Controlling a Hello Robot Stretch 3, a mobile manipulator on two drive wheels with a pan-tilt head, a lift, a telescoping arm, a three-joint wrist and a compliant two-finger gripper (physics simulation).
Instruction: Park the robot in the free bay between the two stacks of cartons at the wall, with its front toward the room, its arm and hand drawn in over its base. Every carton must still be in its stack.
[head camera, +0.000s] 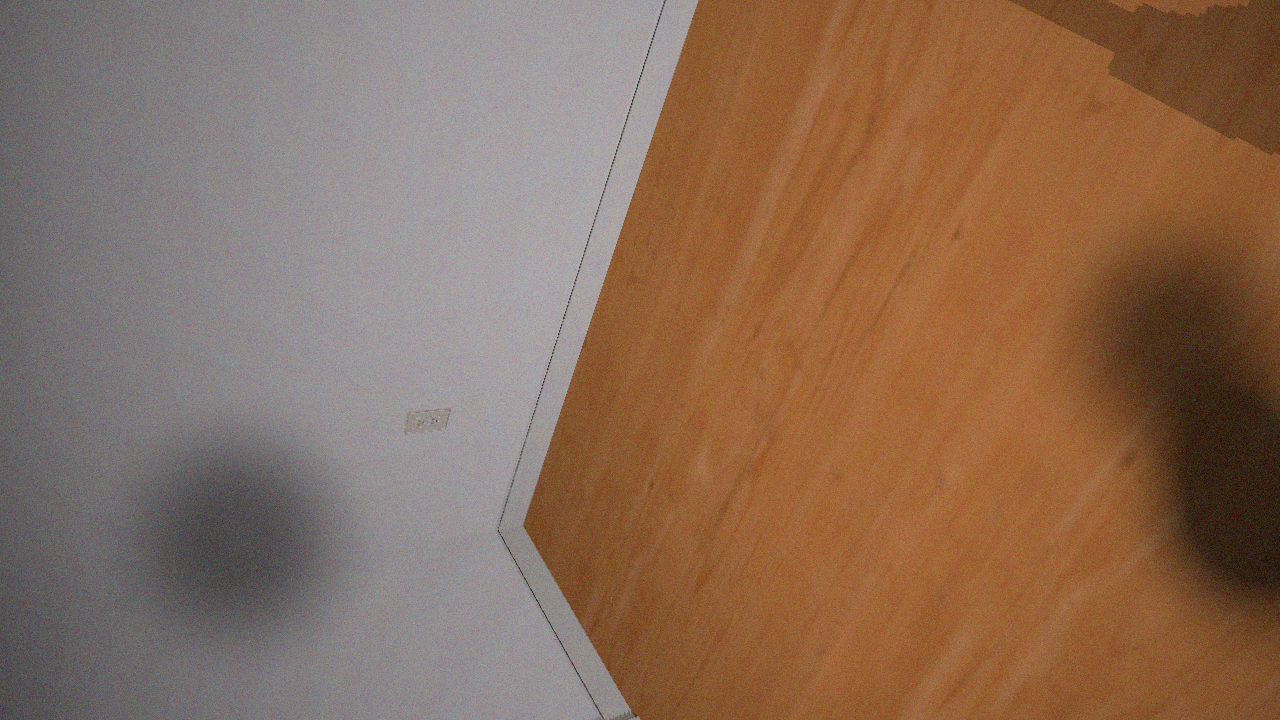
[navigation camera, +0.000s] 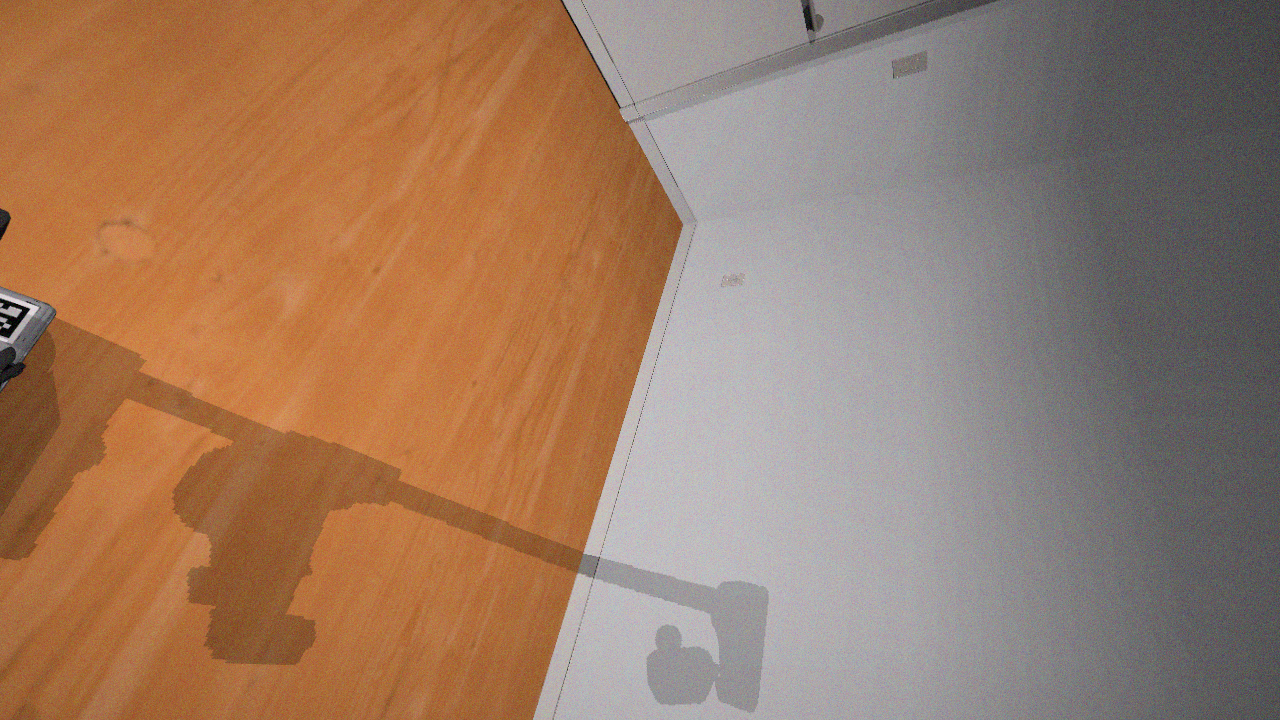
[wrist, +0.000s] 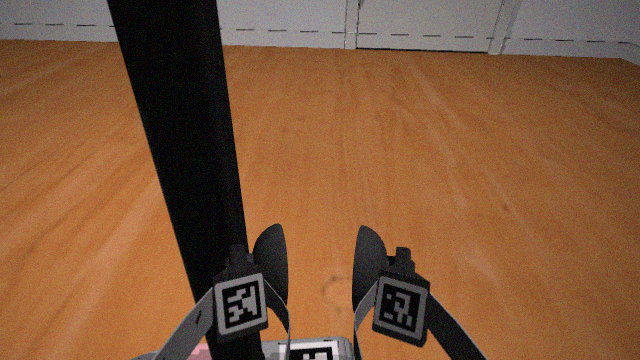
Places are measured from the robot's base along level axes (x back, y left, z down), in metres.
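Pixels of known places: gripper, fingertip midpoint: (wrist: 319, 253).
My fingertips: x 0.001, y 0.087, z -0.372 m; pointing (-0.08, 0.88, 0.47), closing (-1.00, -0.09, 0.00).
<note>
Behind a point stands the place of what it marks.
My gripper (wrist: 319, 253) @[x 0.001, y 0.087, z -0.372 m] is open in the wrist view, with its two dark fingertips apart and no object between them. Below it, at the bottom edge, part of my base (wrist: 345, 345) @[x -0.038, y 0.157, z -0.156 m] shows with a marker tag, and the black mast (wrist: 190, 150) @[x 0.065, y 0.116, z -0.419 m] stands close on the left. A corner of the base (navigation camera: 42, 320) @[x -0.039, y 0.144, z -0.156 m] also shows at the left edge of the navigation view. The cartons, their yellow floor outlines and the bay do not show in the head, navigation or wrist view.
A pale wall (head camera: 358, 223) @[x -1.828, y 0.789, z -0.664 m] (navigation camera: 895, 402) @[x -1.817, y 0.702, z -1.155 m] meets another in a corner. Outlet plates (head camera: 426, 420) @[x -1.886, y 1.365, z -0.403 m] (navigation camera: 732, 280) @[x -1.887, y 1.365, z -0.399 m] are on the walls. A closed door (wrist: 425, 25) @[x -0.761, y 1.963, z -0.141 m] is across the wooden floor (wrist: 400, 165) @[x -0.292, y 0.748, z 0.000 m]. My shadow falls across floor and wall. Dark blurred patches lie over the head view.
</note>
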